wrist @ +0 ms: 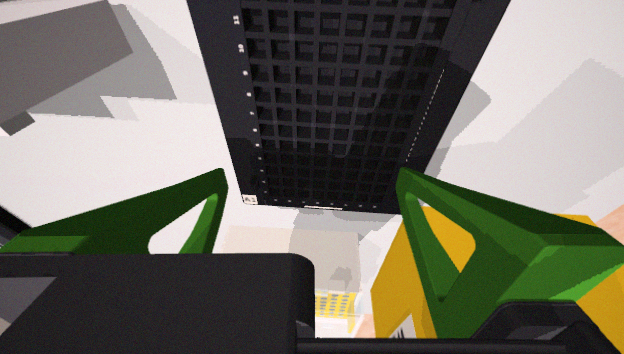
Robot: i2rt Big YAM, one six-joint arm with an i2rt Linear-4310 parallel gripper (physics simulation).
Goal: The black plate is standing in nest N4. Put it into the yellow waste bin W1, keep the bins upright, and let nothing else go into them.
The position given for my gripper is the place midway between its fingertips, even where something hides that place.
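Observation:
What I can see here is a black plate (334,103), and my gripper (311,177) is there as well.

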